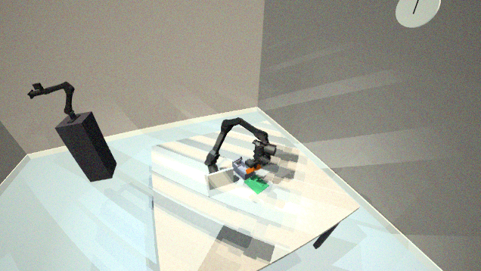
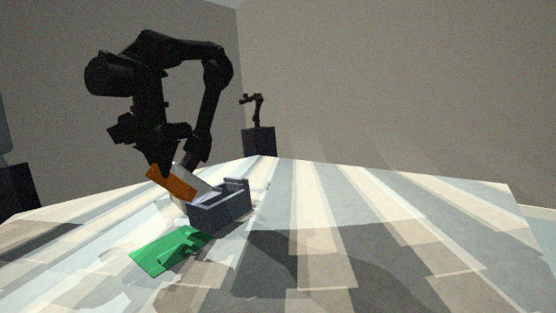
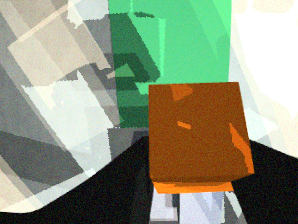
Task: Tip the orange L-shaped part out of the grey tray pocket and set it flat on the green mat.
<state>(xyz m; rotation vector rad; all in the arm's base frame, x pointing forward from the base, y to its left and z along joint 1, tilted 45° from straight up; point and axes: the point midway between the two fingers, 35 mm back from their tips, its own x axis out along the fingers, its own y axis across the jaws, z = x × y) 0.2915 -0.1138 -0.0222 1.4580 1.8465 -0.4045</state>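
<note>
My gripper tip is now 2 cm to the left of the green mat and 17 cm above it. Also, from my gripper tip: orange L-shaped part: 2 cm behind, 2 cm to the left, 3 cm below.
</note>
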